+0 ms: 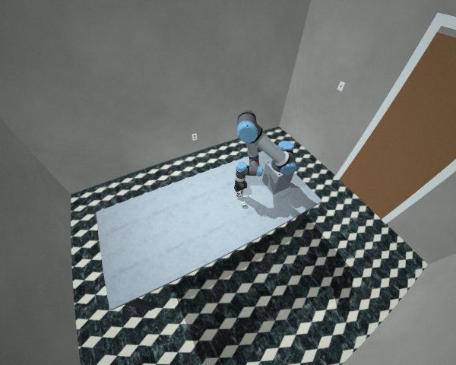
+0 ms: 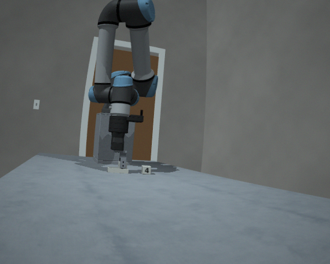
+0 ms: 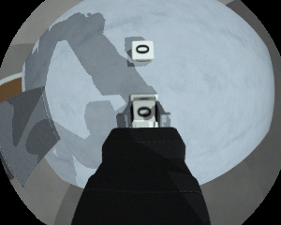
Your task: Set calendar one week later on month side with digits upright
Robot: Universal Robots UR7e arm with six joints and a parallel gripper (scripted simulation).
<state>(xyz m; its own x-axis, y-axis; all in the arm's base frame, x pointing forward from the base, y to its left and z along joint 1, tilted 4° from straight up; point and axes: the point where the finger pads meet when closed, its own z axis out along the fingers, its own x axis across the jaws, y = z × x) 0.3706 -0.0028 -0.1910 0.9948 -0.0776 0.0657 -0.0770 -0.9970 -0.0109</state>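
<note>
My gripper is now 30 mm above the white calendar tray and 20 mm to the left of it.
</note>
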